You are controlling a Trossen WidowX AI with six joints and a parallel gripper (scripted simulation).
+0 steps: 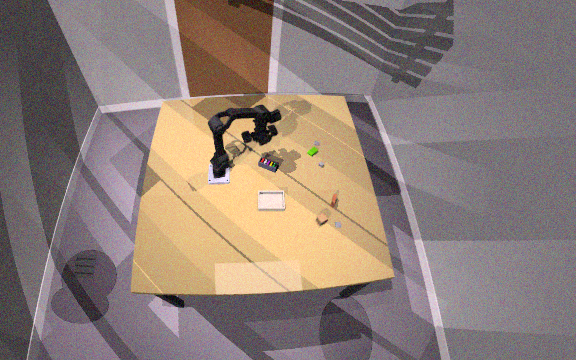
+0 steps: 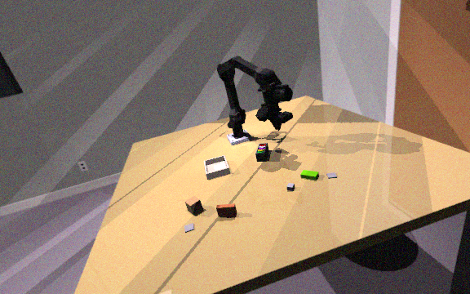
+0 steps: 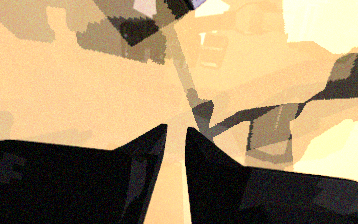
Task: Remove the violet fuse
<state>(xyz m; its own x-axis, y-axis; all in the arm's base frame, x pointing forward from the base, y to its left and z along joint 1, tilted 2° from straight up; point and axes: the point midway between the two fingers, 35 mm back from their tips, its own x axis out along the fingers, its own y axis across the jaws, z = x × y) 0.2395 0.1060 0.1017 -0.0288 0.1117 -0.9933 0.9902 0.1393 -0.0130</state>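
Now: the violet fuse 30 mm ahead of my gripper tip, 120 mm to the right of it and 60 mm below it. The rest, counted from my gripper tip: white tray 10 mm behind, 330 mm to the right, 80 mm below.
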